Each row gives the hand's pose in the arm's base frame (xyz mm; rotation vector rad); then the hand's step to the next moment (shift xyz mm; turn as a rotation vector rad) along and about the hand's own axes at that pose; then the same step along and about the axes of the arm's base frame.
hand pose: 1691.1 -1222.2 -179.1 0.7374 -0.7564 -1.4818
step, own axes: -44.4 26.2 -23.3 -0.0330 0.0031 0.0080
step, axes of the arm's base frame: 36.0 42.9 8.2 -0.0033 0.0331 0.0074
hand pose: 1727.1 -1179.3 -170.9 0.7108 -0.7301 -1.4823
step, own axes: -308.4 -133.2 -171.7 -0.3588 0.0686 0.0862
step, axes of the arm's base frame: 66.4 307.1 -208.9 -0.0145 0.3591 0.1082
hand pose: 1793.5 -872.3 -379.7 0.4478 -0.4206 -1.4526
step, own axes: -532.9 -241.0 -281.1 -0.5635 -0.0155 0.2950
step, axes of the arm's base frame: -94.5 526.0 -368.0 -0.2115 0.5501 0.2397
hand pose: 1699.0 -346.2 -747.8 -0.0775 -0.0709 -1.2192
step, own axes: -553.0 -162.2 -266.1 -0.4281 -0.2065 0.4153
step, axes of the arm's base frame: -338.5 435.3 -314.5 -0.3461 0.3699 0.3766
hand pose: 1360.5 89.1 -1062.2 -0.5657 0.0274 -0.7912
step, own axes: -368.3 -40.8 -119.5 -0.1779 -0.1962 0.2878
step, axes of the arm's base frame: -316.3 171.0 -149.3 -0.1907 0.1458 0.3088
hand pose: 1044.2 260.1 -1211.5 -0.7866 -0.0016 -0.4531
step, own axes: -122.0 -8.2 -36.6 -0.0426 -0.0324 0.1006
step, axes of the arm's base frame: -119.6 17.9 -40.9 -0.0347 0.0655 0.0865
